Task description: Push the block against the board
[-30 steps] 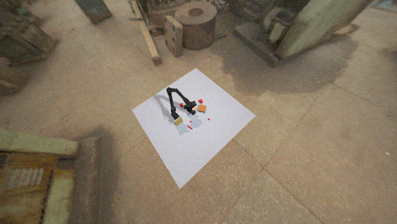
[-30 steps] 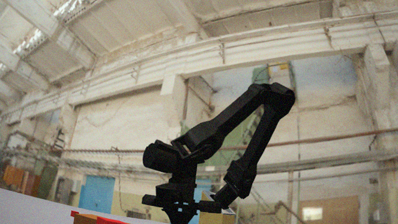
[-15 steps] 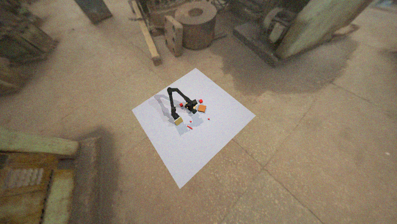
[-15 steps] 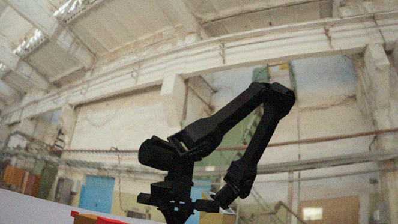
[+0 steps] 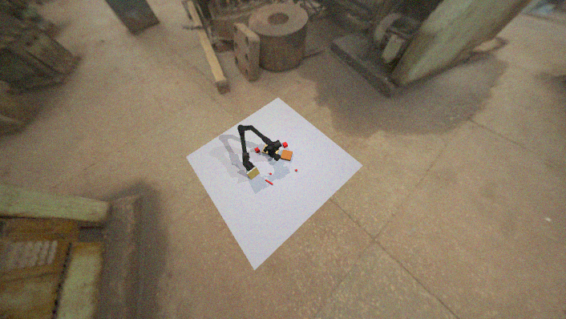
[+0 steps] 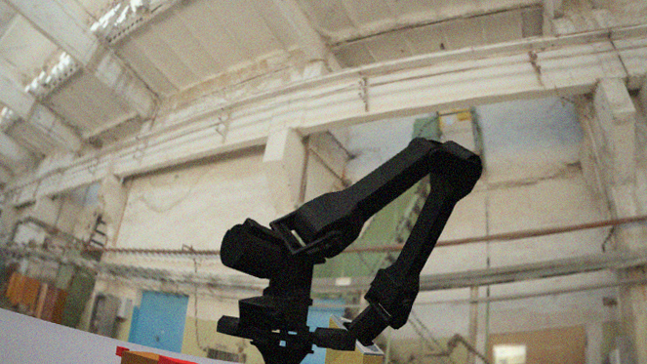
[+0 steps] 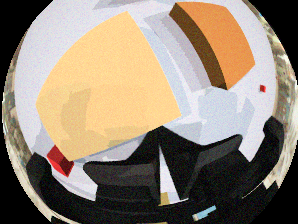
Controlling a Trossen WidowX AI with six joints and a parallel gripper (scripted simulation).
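The board is 7 cm to the left of my gripper tip, 4 cm ahead of it and 1 cm above it. The rest, counted from my gripper tip: square block (11 cm ahead, 9 cm to the right, 1 cm above).
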